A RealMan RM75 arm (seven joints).
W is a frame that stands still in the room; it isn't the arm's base.
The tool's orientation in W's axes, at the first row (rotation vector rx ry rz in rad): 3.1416 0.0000 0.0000
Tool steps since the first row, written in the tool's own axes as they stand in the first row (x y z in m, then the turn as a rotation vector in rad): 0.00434 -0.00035 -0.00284 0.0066 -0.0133 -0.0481; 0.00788 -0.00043 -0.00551 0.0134 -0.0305 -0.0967; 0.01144 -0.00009 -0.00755 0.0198 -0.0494 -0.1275; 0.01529 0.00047 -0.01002 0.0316 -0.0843 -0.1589; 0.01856 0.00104 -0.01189 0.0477 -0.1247 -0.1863
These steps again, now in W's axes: 0.00434 0.00035 0.00284 0.0066 0.0133 0.0481; 0.00788 0.00043 0.00551 0.0134 0.0305 0.0967; 0.01144 0.00009 0.00755 0.0198 0.0494 0.1275; 0.01529 -0.00047 0.01002 0.0316 0.0843 0.1589; 0.01856 -0.00104 0.01189 0.0477 0.1247 0.1863
